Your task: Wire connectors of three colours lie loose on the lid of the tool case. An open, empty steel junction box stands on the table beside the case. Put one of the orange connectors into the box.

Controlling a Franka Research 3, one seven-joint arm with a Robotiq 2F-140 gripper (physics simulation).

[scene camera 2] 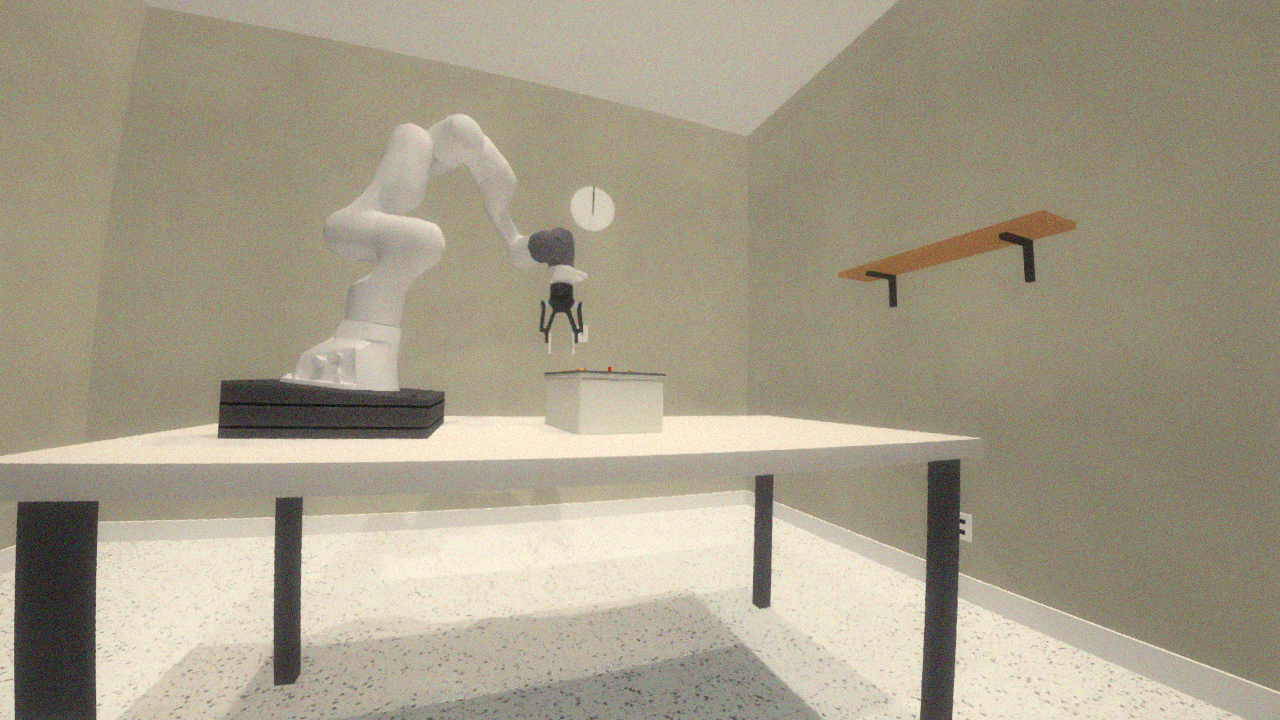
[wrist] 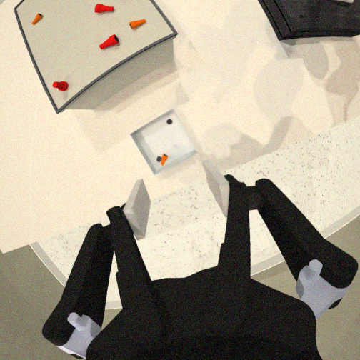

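An orange connector [wrist: 164, 159] lies inside the steel junction box [wrist: 187, 152], beside one of the box's two dark round holes. The gripper [scene camera 2: 561, 350] [wrist: 176, 202] is open and empty, above the height of the case lid. In the wrist view the box shows just beyond the fingertips. Two more orange connectors, one [wrist: 137, 23] near the lid's edge and one [wrist: 37, 19] at its far left, lie on the lid of the tool case [scene camera 2: 617, 404] [wrist: 75, 55]. The junction box does not show in the scene view.
Three red connectors lie on the lid: one [wrist: 104, 8] at the top, one [wrist: 109, 42] near the middle and one [wrist: 60, 86] by the near corner. The tall case stands next to the box on the table [scene camera 2: 760, 437]. The arm's black base [scene camera 2: 331, 416] [wrist: 320, 22] stands on the table too.
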